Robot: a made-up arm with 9 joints. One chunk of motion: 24 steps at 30 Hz.
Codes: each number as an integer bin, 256 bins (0 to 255) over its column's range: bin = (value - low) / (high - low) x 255, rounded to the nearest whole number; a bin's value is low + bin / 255 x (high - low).
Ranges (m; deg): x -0.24..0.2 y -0.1..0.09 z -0.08..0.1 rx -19..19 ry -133..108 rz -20..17
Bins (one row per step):
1: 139 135 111 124 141 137
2: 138 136 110 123 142 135
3: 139 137 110 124 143 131
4: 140 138 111 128 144 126
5: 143 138 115 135 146 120
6: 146 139 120 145 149 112
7: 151 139 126 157 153 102
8: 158 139 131 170 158 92
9: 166 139 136 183 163 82
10: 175 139 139 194 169 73
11: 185 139 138 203 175 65
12: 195 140 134 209 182 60
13: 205 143 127 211 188 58
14: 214 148 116 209 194 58
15: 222 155 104 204 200 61
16: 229 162 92 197 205 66
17: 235 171 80 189 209 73
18: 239 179 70 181 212 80
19: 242 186 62 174 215 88
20: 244 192 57 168 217 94
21: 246 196 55 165 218 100
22: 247 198 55 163 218 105
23: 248 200 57 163 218 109
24: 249 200 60 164 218 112
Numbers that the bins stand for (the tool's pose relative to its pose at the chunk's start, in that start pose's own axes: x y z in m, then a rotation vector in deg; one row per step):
1: -0.0002 0.0006 -0.0016 -0.52 0.26 -0.12
2: -0.0019 0.0013 -0.0024 -0.67 1.20 -0.41
3: -0.0002 0.0021 -0.0024 -0.52 2.15 -0.99
4: 0.0016 0.0028 -0.0016 0.07 3.09 -1.72
5: 0.0067 0.0028 0.0012 1.12 4.98 -2.59
6: 0.0119 0.0036 0.0047 2.61 7.82 -3.75
7: 0.0205 0.0036 0.0089 4.40 11.60 -5.20
8: 0.0326 0.0036 0.0125 6.33 16.33 -6.65
9: 0.0464 0.0036 0.0160 8.27 21.05 -8.10
10: 0.0620 0.0036 0.0181 9.91 26.72 -9.41
11: 0.0792 0.0036 0.0174 11.25 32.39 -10.57
12: 0.0965 0.0043 0.0146 12.15 39.01 -11.29
13: 0.1137 0.0065 0.0096 12.44 44.68 -11.58
14: 0.1293 0.0103 0.0019 12.15 50.35 -11.58
15: 0.1431 0.0155 -0.0066 11.40 56.02 -11.15
16: 0.1551 0.0207 -0.0151 10.36 60.75 -10.42
17: 0.1655 0.0274 -0.0235 9.16 64.53 -9.41
18: 0.1724 0.0334 -0.0306 7.97 67.36 -8.39
19: 0.1776 0.0386 -0.0362 6.93 70.20 -7.23
20: 0.1810 0.0431 -0.0398 6.04 72.09 -6.36
21: 0.1845 0.0460 -0.0412 5.59 73.03 -5.49
22: 0.1862 0.0475 -0.0412 5.29 73.03 -4.76
23: 0.1879 0.0490 -0.0398 5.29 73.03 -4.18
24: 0.1896 0.0490 -0.0376 5.44 73.03 -3.75

